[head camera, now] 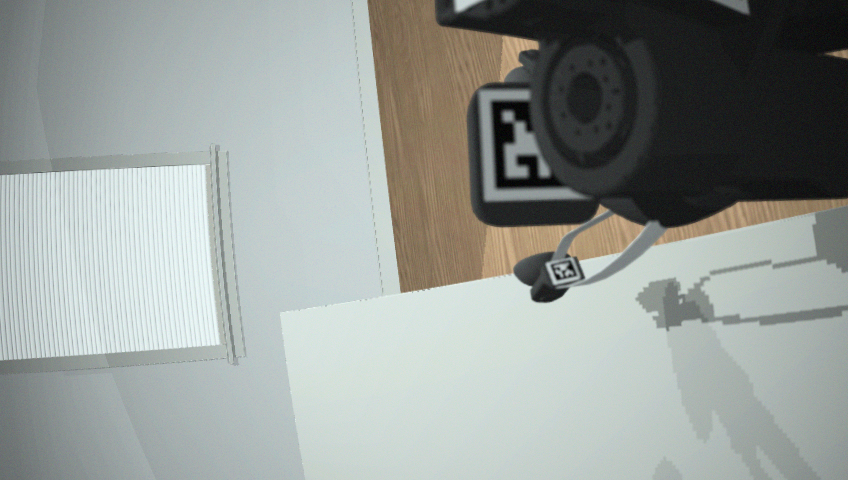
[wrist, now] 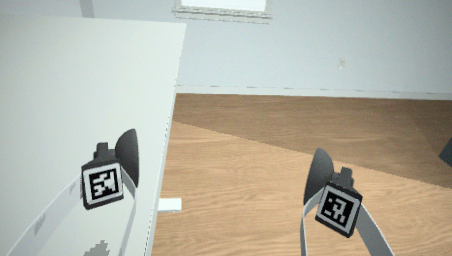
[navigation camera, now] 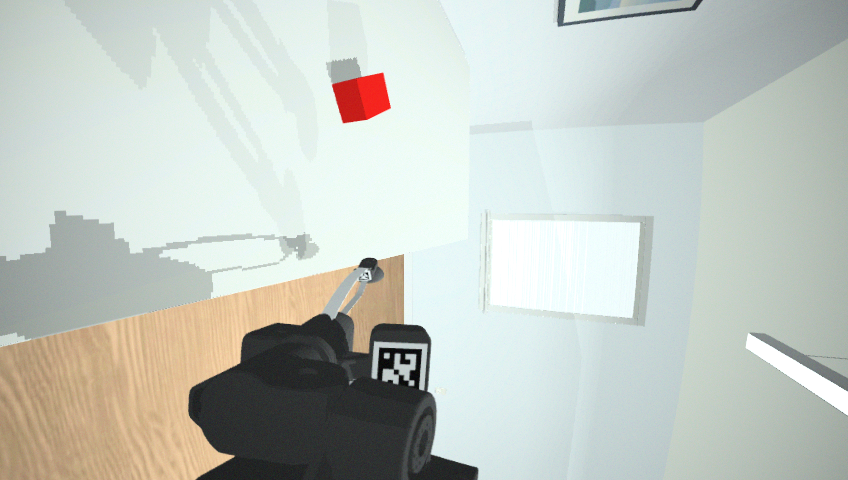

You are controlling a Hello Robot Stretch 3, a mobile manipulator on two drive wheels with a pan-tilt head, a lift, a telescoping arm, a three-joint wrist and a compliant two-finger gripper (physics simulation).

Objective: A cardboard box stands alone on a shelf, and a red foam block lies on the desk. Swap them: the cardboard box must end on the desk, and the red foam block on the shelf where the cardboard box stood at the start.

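Frame: origin at the robot's base, x ahead, y left, z up, level; centimetres.
Seen in the pictures: gripper, fingertip midpoint: (wrist: 224, 158) (navigation camera: 369, 317).
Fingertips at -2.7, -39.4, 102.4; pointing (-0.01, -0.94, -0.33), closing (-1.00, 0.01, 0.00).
A point is followed by its place in that frame, as x, y, z.
The red foam block (navigation camera: 361, 98) {29.3, -36.7, 99.5} lies on the white desk (head camera: 416, 386) {19.8, -71.8, 95.0} (navigation camera: 410, 184) {24.1, -66.2, 95.0} (wrist: 100, 80) {21.6, -67.2, 95.0}, in from its far end in the navigation view. My gripper (head camera: 523, 169) {-2.7, -39.4, 102.4} (wrist: 224, 158) {-2.7, -39.4, 102.4} is open, with nothing between its fingers. In the wrist view its left finger is over the desk's edge and its right finger is over the wooden floor. The gripper is well apart from the red block. In the head view the wrist hides part of the gripper; in the navigation view one fingertip shows by the desk edge. The cardboard box does not show in these views.
A white bar-like ledge (navigation camera: 797, 371) {-21.8, -119.3, 207.7} shows at the right of the navigation view; I cannot tell if it is the shelf. A window (head camera: 107, 261) {9.7, -269.1, 132.0} (navigation camera: 565, 267) {8.7, -269.3, 147.2} is in the wall. A white foot (wrist: 170, 205) sticks out below the desk. A dark object (wrist: 446, 153) {-184.4, -185.0, 6.7} stands at the right.
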